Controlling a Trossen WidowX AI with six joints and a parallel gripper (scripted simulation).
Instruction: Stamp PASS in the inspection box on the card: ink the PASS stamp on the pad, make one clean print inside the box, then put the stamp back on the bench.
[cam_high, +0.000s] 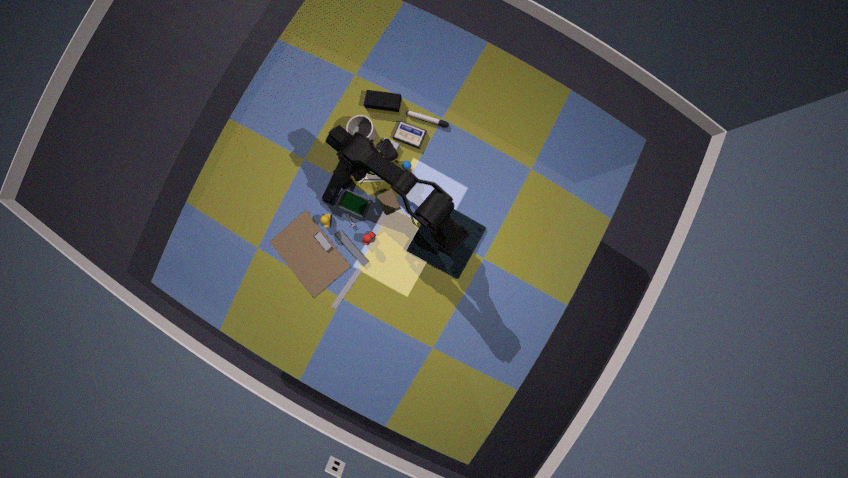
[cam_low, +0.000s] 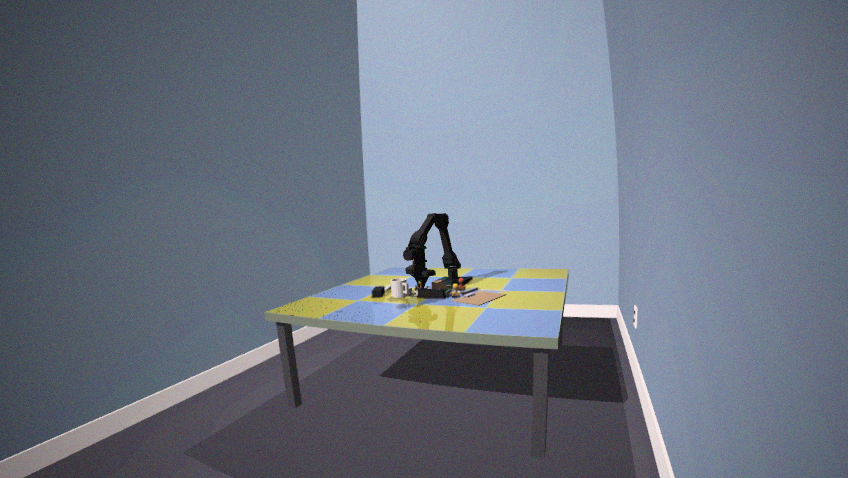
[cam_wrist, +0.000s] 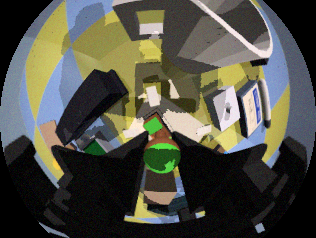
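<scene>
Right now the green-knobbed stamp is right at my gripper tip. From my gripper tip the other things lie so: cream card 1 cm behind, 1 cm to the right, 3 cm below; long black box 6 cm ahead, 9 cm to the left, 1 cm below; mug 9 cm ahead, 6 cm to the right, 1 cm above.
</scene>
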